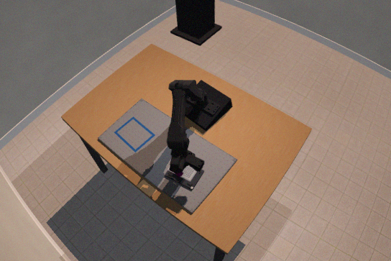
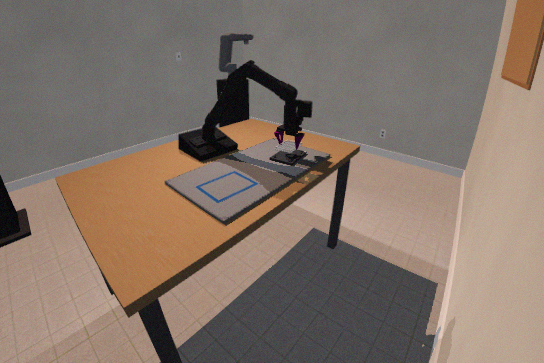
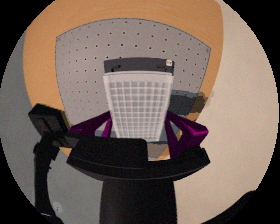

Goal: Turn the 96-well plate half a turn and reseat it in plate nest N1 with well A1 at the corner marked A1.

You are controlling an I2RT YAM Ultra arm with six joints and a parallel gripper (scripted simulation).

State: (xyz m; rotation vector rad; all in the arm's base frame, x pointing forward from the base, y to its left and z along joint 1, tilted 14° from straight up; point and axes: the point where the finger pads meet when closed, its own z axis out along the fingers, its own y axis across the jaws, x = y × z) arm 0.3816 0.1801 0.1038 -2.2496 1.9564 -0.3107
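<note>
Now: hand 50 mm above the dark plate nest N1. Round my hand: white A1 label 40 mm ahead, 90 mm to the left, 50 mm below; then white 96-well plate right at my hand.
</note>
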